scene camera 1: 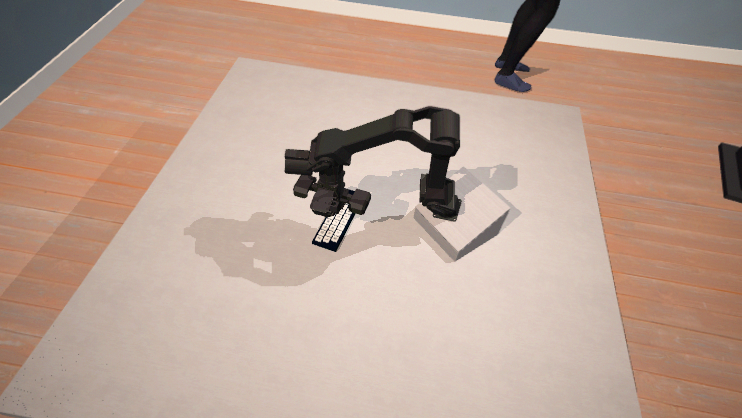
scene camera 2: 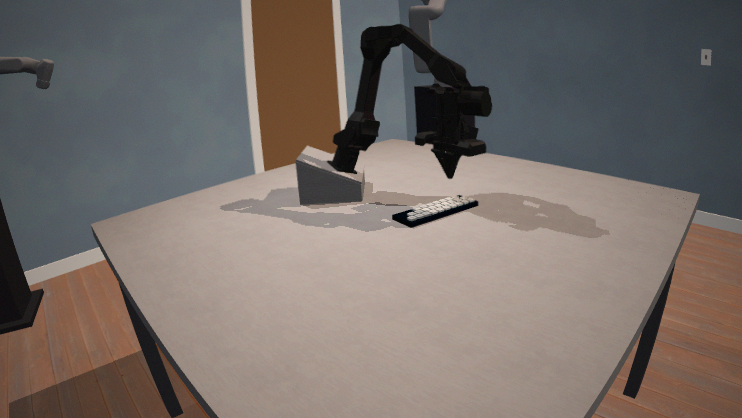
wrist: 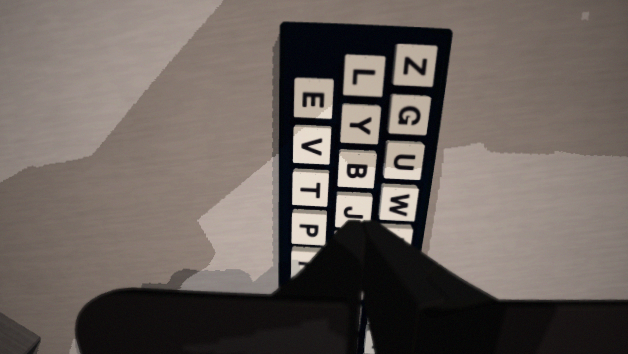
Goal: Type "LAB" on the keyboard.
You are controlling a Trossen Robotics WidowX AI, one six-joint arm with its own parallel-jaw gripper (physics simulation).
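Seen in the pictures: gripper, between the fingertips: (scene camera 2: 450,178) (wrist: 360,234); arm's base, origin of its link: (scene camera 1: 447,208) (scene camera 2: 341,167).
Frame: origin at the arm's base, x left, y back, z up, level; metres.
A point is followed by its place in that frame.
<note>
The keyboard (scene camera 1: 333,228) {y -0.266, x 0.152, z -0.058 m} (scene camera 2: 438,210) {y -0.297, x 0.089, z -0.060 m} (wrist: 311,47) {y -0.245, x 0.200, z -0.064 m}, dark with white letter keys, lies flat on the table. In the wrist view, the L key (wrist: 364,76) {y -0.268, x 0.191, z -0.058 m} is near its far end, and the B key (wrist: 356,170) {y -0.269, x 0.151, z -0.059 m} is two keys nearer in the same middle row. The A key does not show there; the fingers hide part of the near end. My gripper (scene camera 2: 450,177) {y -0.268, x 0.149, z -0.002 m} (wrist: 360,234) {y -0.268, x 0.149, z -0.002 m} is shut and empty, pointing down. Its tips are a clear gap above the keyboard and overlap the lower part of the J key (wrist: 353,207) {y -0.270, x 0.133, z -0.059 m} in the wrist view. In scene camera 1 the tips are hidden.
The arm stands on a grey wedge block (scene camera 1: 469,218) {y 0.064, x 0.014, z 0.009 m} (scene camera 2: 329,181) {y -0.042, x -0.058, z -0.017 m} beside the keyboard, on the large table (scene camera 1: 321,337) {y -0.158, x 0.432, z -0.075 m} (scene camera 2: 363,311) {y -0.548, x -0.247, z -0.075 m}. A person's legs (scene camera 1: 527,31) show beyond the table. A grey arm (scene camera 2: 23,65) shows at far left in scene camera 2.
</note>
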